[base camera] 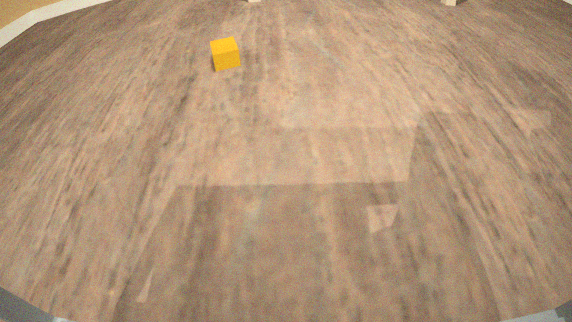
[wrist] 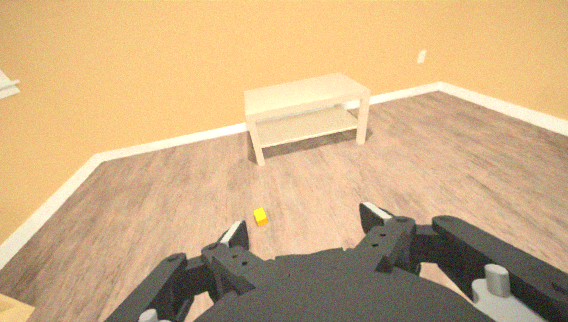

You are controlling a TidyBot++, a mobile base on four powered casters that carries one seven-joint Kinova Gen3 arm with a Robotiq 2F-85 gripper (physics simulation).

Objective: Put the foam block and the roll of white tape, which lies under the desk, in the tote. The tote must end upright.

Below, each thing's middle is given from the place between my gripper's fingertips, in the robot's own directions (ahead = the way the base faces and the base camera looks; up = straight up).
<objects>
The yellow foam block (base camera: 225, 52) lies 700 mm ahead of my hand, 190 mm to the left of it and 840 mm below it.
</objects>
